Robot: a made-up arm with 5 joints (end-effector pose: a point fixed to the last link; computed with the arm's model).
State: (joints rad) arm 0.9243 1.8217 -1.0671 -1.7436 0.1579
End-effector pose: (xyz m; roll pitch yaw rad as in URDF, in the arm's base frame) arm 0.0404 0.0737 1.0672 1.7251 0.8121 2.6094
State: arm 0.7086 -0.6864 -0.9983 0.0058 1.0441
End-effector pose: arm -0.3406 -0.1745 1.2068 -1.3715 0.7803 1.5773
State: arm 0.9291 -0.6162 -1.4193 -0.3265 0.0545
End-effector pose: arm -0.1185 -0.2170 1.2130 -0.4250 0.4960 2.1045
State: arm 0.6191 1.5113 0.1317 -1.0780 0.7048
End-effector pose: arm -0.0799 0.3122 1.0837 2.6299 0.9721 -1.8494
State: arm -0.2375 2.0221 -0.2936 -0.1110 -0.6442
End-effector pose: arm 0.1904 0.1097 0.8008 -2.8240 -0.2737 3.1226
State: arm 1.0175 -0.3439 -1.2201 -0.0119 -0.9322
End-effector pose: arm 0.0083 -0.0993 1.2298 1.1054 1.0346 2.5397
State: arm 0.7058 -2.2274 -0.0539 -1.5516 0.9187
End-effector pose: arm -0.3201 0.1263 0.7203 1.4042 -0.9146 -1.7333
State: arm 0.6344 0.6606 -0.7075 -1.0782 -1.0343
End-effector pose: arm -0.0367 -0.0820 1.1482 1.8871 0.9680 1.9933
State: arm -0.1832 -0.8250 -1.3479 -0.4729 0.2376
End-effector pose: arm -0.4194 0.0811 1.0189 -1.1155 0.2075 0.8384
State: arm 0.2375 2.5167 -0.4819 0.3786 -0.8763
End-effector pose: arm -0.0385 0.1044 0.6150 2.9685 -1.3762 -2.2382
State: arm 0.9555 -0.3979 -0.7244 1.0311 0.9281
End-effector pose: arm -0.2267 0.0664 1.2744 1.4256 0.9986 -1.9314
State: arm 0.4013 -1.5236 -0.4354 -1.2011 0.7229
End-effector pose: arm -0.4197 -0.0023 0.7413 -1.1299 -1.1760 0.8268
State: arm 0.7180 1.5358 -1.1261 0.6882 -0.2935
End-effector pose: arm -0.0621 0.2979 0.8214 1.9111 -0.4535 -1.9075
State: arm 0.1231 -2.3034 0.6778 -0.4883 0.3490
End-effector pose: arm -0.4190 0.1589 0.7119 0.7338 -0.6456 -0.5354
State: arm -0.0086 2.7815 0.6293 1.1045 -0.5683
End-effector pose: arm -0.1260 -0.0161 0.6718 0.3216 -0.6753 0.8987
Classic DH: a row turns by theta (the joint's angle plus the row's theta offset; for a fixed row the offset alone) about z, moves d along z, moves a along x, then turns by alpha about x. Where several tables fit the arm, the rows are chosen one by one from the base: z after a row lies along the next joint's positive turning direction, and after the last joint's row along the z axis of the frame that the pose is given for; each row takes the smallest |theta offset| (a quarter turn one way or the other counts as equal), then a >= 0, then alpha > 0; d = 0 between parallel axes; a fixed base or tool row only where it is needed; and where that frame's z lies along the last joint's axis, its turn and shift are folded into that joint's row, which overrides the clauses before.
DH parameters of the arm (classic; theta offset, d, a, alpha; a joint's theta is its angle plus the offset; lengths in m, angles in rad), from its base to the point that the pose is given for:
base (fixed): -0.1203 0.7617 0.0084 -0.363
joint 1: 0.3394 0.1289 -0.1419 -1.2274
joint 2: 0.1965 0.1589 -0.0805 -1.4133
joint 3: 0.1894 -0.1118 0.0221 1.4778
joint 4: -0.3387 0.0248 -0.0727 1.5708
joint 5: -1.2962 0.2103 0.0411 -1.5837
tool (fixed): 1.448 0.1074 0 0

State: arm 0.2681 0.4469 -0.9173 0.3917 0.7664
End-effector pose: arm -0.0566 0.2490 1.2246 1.2477 0.8613 -2.8386
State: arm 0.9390 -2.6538 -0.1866 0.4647 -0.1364
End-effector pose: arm -0.3127 -0.2374 0.8098 0.1185 -0.3839 0.9018
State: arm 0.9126 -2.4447 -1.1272 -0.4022 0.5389
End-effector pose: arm -0.2714 -0.1625 0.6694 -2.0915 -0.9652 1.8926
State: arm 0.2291 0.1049 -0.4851 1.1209 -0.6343
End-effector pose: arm 0.0277 0.1895 1.0891 -2.9770 0.3225 -2.4501
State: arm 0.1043 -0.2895 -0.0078 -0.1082 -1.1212
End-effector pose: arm -0.3019 0.0129 1.1975 0.8268 1.3149 0.0712
